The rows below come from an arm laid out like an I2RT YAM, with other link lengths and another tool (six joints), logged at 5 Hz.
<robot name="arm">
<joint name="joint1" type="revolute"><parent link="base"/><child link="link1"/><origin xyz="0 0 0.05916" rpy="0 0 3.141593"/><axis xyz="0 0 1"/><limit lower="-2.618" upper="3.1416"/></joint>
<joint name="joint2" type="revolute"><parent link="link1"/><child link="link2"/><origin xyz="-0.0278 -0.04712 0.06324" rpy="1.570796 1.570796 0"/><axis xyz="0 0 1"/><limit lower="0" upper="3.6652"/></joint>
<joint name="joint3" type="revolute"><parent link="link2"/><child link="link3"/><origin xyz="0 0.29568 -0.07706" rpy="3.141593 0 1.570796"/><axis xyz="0 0 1"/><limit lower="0" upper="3.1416"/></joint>
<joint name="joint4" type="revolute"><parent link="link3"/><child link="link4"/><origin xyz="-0.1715 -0.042 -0.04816" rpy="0 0 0"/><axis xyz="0 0 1"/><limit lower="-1.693" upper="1.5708"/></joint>
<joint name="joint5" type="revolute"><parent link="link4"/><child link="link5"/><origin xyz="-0.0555 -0.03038 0.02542" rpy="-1.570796 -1.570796 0"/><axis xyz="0 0 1"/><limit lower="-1.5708" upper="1.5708"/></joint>
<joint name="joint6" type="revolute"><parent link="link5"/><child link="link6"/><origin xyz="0 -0.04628 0.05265" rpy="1.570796 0 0"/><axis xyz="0 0 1"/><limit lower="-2.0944" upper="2.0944"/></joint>
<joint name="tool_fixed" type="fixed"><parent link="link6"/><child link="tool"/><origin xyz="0.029 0.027 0.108" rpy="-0.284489 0 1.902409"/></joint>
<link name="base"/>
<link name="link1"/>
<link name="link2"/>
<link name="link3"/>
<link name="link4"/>
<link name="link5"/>
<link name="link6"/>
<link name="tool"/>
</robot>
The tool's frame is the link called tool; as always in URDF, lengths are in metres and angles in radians.
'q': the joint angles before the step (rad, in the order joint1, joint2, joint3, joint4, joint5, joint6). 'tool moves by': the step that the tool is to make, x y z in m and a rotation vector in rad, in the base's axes. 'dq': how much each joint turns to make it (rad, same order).
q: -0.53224 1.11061 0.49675 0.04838 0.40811 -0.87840
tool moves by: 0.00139 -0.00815 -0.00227 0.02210 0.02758 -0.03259
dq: -0.02978 0.05337 0.03256 -0.01654 -0.00015 0.00580
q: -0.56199 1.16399 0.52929 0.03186 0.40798 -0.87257
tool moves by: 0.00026 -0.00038 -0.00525 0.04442 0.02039 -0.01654
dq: -0.00315 0.02783 0.02887 -0.05464 -0.00487 0.03203
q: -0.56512 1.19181 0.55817 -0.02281 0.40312 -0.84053
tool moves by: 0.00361 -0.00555 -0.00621 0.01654 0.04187 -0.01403
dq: -0.00577 0.05866 0.01356 0.00155 0.01182 -0.00163
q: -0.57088 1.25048 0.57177 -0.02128 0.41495 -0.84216
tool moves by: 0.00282 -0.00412 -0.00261 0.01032 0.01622 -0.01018
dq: -0.00732 0.03477 0.01421 0.00056 0.00227 0.00192
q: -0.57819 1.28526 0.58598 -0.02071 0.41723 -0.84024
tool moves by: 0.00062 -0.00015 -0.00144 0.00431 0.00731 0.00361
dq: -0.00079 0.00636 0.00005 -0.00076 -0.00304 -0.00350
